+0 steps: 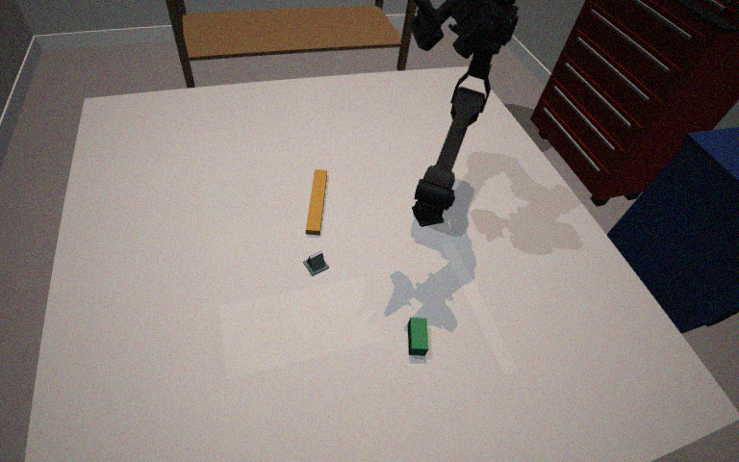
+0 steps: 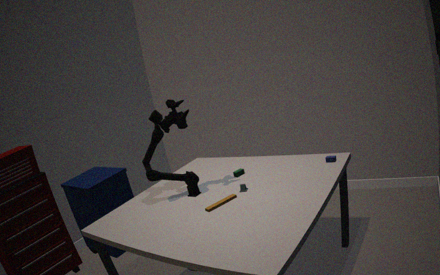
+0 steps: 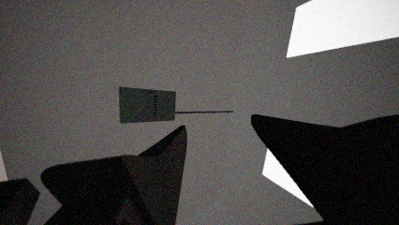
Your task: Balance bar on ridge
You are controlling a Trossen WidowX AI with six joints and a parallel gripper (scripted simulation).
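My gripper tip is now 550 mm above the bar, 140 mm short of it and 80 mm to the left of it. From my gripper tip the other things lie so: blue block: 620 mm ahead, 540 mm below, 520 mm to the left; then green block: 540 mm below, 320 mm to the left, 30 mm ahead.
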